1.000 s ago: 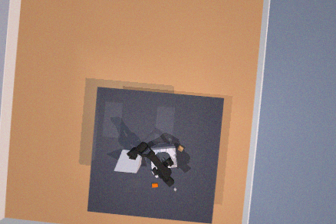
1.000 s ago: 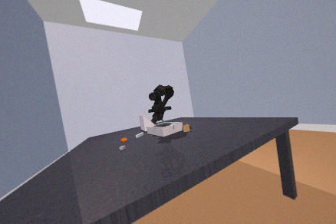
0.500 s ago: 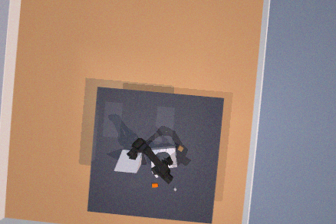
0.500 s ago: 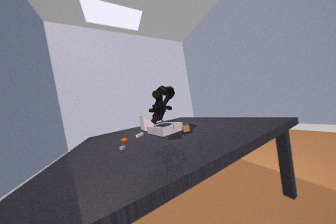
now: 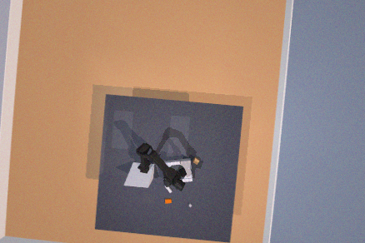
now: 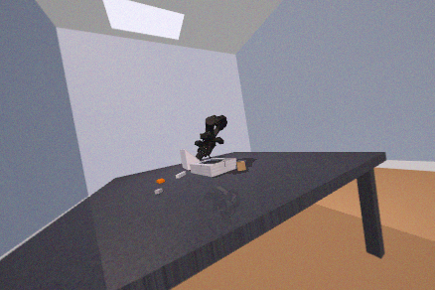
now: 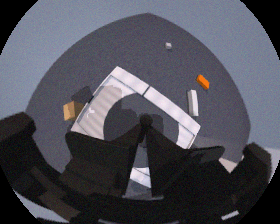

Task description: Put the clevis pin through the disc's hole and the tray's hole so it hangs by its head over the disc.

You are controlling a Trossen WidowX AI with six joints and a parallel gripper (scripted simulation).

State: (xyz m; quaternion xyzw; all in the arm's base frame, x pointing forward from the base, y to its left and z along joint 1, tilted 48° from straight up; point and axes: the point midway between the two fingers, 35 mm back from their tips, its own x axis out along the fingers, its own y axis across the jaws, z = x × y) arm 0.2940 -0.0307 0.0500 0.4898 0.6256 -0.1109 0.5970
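Now: gripper tip 5 cm above the grey aluminium disc, 1 cm to the right of it and 1 cm past it. The rest, counted from my gripper tip: clevis pin: 1 cm to the left, 1 cm behind; rimmed tray: 6 cm below, 2 cm to the left; white bar: 17 cm to the right, 9 cm below, 7 cm behind.
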